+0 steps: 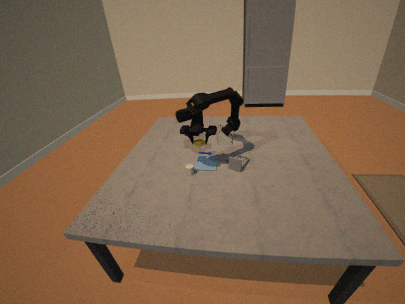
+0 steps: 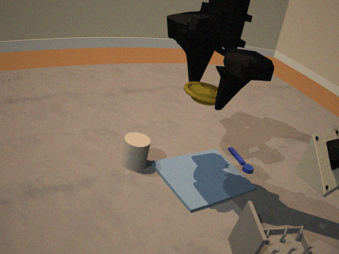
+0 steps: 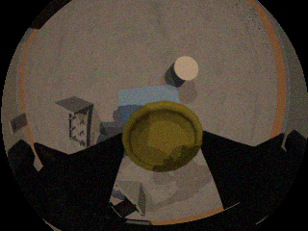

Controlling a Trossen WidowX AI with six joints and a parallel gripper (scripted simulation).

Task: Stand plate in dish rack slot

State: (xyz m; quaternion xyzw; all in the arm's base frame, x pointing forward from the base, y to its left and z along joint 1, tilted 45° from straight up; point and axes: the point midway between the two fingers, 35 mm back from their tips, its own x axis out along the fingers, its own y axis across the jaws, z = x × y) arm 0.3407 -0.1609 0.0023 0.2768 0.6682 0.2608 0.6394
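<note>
My gripper tip is 22 cm to the right of the grey dish rack, 12 cm above it and 3 cm past it. Also, from my gripper tip: beige cylinder 12 cm below, 7 cm ahead, 5 cm to the right; light blue mat 15 cm below, 4 cm behind, 2 cm to the left; yellow plate 1 cm above.
</note>
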